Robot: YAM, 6 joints.
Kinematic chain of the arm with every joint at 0, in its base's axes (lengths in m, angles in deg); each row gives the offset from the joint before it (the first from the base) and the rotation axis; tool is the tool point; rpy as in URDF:
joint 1: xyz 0 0 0.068 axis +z
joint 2: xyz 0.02 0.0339 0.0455 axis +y
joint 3: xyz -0.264 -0.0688 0 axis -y
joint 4: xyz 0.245 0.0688 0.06 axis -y
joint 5: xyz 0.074 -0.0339 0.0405 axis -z
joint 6: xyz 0.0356 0 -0.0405 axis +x
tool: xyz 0 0 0 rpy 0 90 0
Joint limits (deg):
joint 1: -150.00..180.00
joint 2: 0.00..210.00
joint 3: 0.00..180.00
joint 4: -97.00..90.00
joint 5: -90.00..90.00
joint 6: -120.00..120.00
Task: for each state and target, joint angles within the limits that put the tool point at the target. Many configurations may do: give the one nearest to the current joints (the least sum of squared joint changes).
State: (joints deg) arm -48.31 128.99 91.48 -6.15 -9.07 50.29
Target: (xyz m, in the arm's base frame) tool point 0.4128 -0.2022 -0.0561
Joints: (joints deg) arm -26.88 152.36 89.34 -4.82 -10.22 50.29
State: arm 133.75 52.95 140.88 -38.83 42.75 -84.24
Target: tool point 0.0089 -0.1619 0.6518
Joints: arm 86.20 52.26 145.50 -34.86 33.44 -84.24
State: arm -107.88 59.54 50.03 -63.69 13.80 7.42
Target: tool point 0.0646 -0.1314 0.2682
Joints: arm -63.10 53.09 50.00 -67.13 2.95 7.42
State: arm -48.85 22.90 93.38 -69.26 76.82 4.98
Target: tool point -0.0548 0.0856 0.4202
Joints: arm -76.93 16.98 80.88 -75.38 72.89 4.98
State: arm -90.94 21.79 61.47 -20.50 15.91 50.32
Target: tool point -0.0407 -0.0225 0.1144
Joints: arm -125.47 21.88 9.22 -69.15 34.35 50.32
